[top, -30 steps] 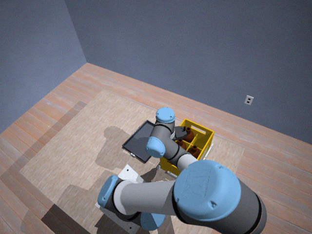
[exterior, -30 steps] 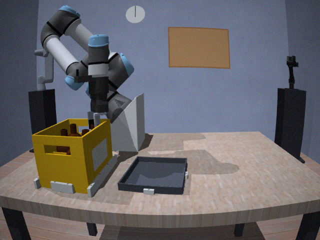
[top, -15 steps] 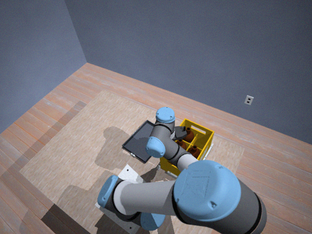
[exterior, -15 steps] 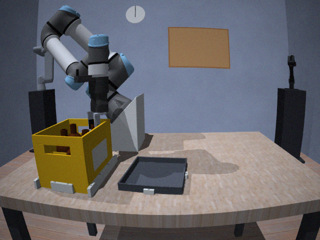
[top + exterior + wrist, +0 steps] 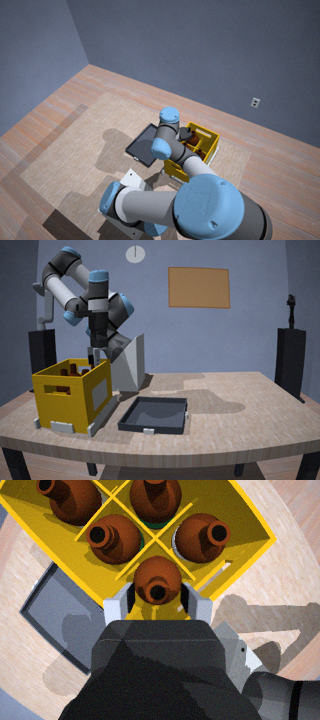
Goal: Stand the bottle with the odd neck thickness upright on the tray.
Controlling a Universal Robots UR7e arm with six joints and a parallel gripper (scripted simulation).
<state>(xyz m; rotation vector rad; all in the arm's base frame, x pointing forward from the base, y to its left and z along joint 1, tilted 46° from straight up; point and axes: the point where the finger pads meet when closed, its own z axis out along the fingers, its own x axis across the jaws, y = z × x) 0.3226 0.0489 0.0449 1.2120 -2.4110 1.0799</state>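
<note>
The yellow crate lies 10 cm ahead of my hand, 9 cm below it and 3 cm to the right of it. Round my hand: dark tray 24 cm to the left, 16 cm below, 4 cm ahead; bottle 18 cm ahead, 9 cm below, 2 cm to the left.
</note>
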